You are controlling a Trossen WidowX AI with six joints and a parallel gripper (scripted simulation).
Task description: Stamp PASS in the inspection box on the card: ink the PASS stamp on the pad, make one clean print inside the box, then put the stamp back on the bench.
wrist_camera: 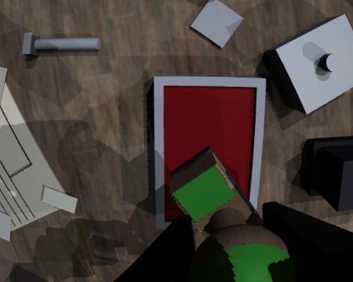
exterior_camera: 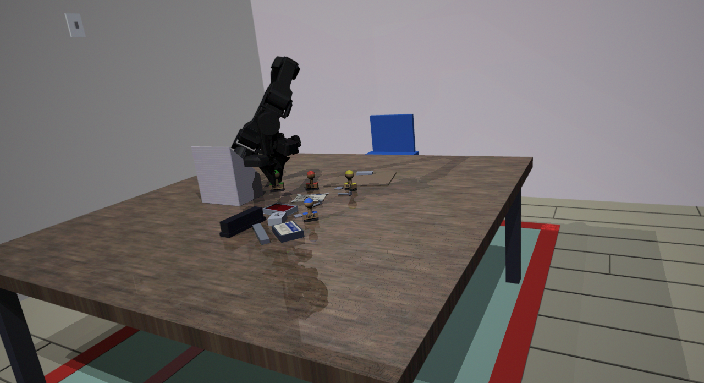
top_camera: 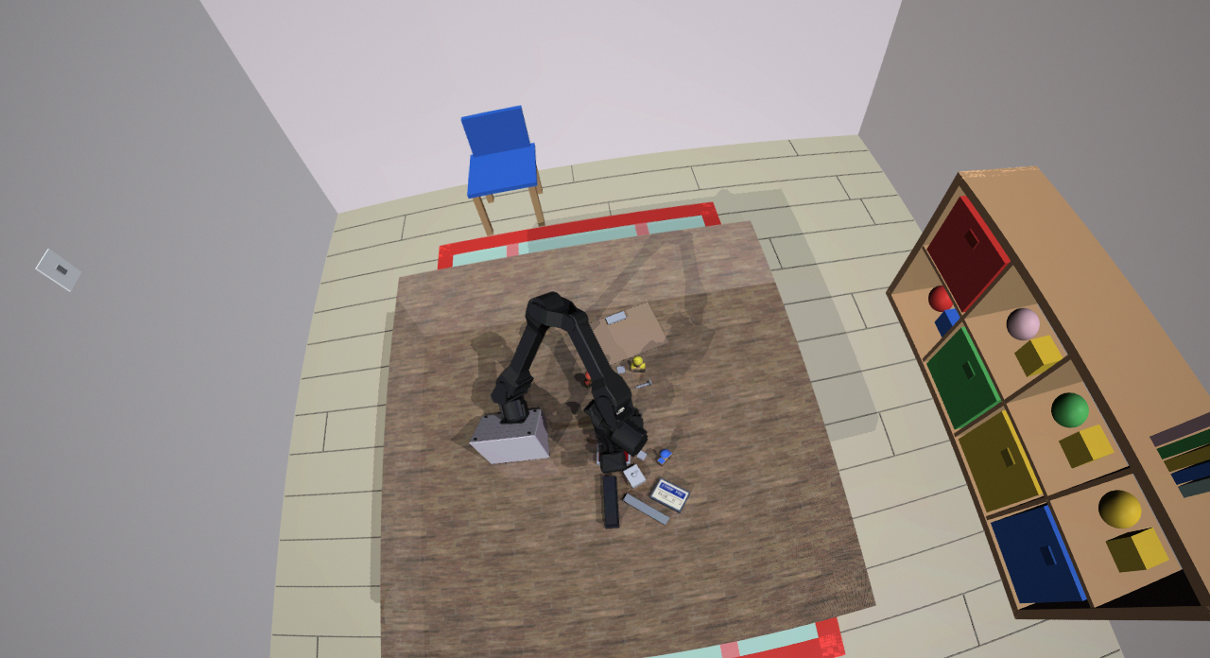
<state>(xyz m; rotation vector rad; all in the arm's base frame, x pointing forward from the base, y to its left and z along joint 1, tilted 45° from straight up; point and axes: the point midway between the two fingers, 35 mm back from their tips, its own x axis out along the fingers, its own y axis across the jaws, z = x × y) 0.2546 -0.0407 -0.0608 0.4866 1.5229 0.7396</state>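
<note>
The white inspection card is 1 cm behind my gripper tip, 14 cm to the left of it and 9 cm below it. The rest, counted from my gripper tip: small grey block 5 cm ahead, 7 cm to the right, 7 cm below; red ink pad 8 cm below; green-knobbed PASS stamp right at my gripper tip.
</note>
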